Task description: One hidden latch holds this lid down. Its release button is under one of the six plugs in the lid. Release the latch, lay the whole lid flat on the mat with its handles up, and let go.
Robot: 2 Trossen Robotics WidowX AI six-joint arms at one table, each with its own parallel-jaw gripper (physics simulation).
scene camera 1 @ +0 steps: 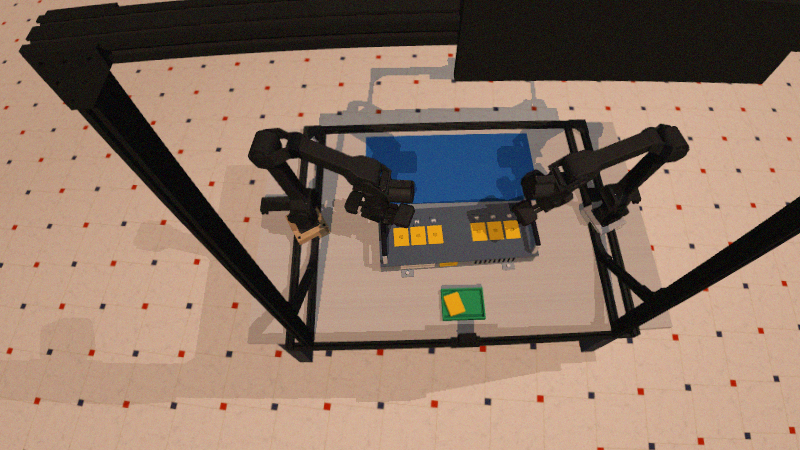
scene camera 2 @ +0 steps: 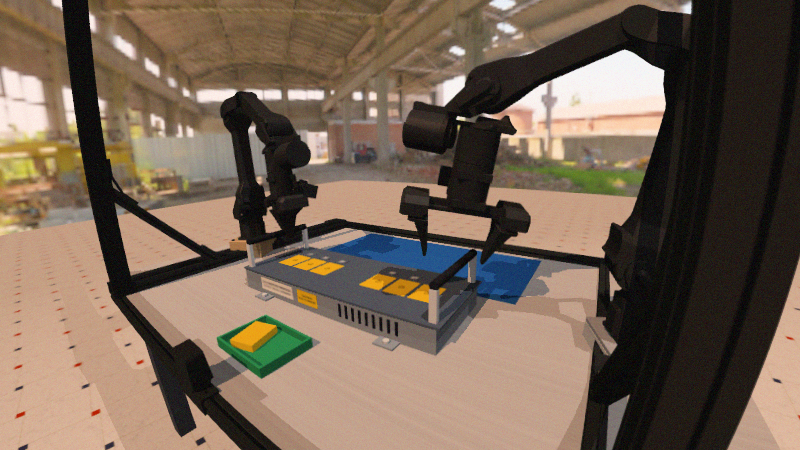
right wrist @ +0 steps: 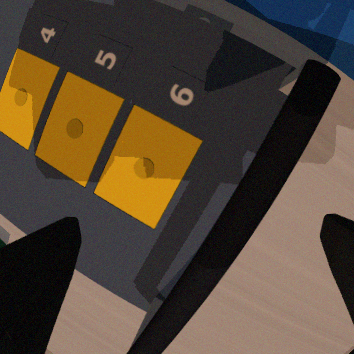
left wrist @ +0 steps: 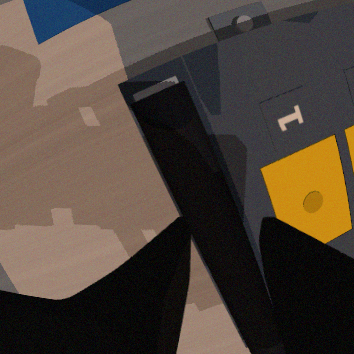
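Seen in the pictures: left gripper, fingertip midpoint: (scene camera 1: 383, 222) (scene camera 2: 290, 237) (left wrist: 225, 229); right gripper, fingertip midpoint: (scene camera 2: 453, 259) (right wrist: 203, 229); left arm's base, link origin: (scene camera 1: 306, 220) (scene camera 2: 253, 236); right arm's base, link origin: (scene camera 1: 605, 215).
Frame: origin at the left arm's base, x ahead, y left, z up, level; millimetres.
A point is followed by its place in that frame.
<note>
The dark grey lid (scene camera 1: 455, 246) @(x 340, y -300, z 1 mm) (scene camera 2: 346, 282) @(x 368, y -304, z 2 mm) lies level on its base. Yellow plugs numbered 1–3 (scene camera 1: 418, 235) @(x 265, y -215, z 2 mm) (scene camera 2: 310, 264) @(x 265, y -215, z 1 mm) and 4–6 (scene camera 1: 495, 230) @(x 470, y -318, z 2 mm) (scene camera 2: 400, 287) @(x 469, y -320, z 2 mm) sit in it; plug 1 (left wrist: 295, 175) @(x 223, y -174, z 2 mm) and plug 6 (right wrist: 175, 145) @(x 533, y -326, z 2 mm) show in the wrist views. My left gripper (scene camera 1: 382, 219) @(x 190, y -144, z 41 mm) (scene camera 2: 289, 230) @(x 190, y -144, z 41 mm) (left wrist: 225, 229) @(x 190, y -144, z 41 mm) is shut on the left black handle (scene camera 1: 383, 240) @(x 158, y -203, z 64 mm) (left wrist: 200, 175) @(x 203, y -118, z 64 mm). My right gripper (scene camera 1: 534, 215) @(x 555, y -348, z 65 mm) (scene camera 2: 453, 258) @(x 555, y -348, z 65 mm) (right wrist: 203, 229) @(x 555, y -348, z 65 mm) is open and empty above the right black handle (scene camera 1: 535, 232) @(x 538, y -400, z 63 mm) (scene camera 2: 453, 269) @(x 554, y -384, z 62 mm) (right wrist: 260, 185) @(x 573, y -332, z 64 mm), its fingers spread to either side. The latch and button are hidden.
The blue mat (scene camera 1: 458, 167) @(x 522, y -51, z -45 mm) (scene camera 2: 369, 246) @(x 339, y 66, z -45 mm) lies behind the box, under arm shadows. A green tray (scene camera 1: 475, 313) @(x 289, y -488, z -42 mm) (scene camera 2: 279, 358) @(x 318, y -488, z -32 mm) in front holds a loose yellow block (scene camera 1: 453, 303) @(x 248, y -434, z -30 mm) (scene camera 2: 254, 335) @(x 256, y -443, z -30 mm). A black frame surrounds the table.
</note>
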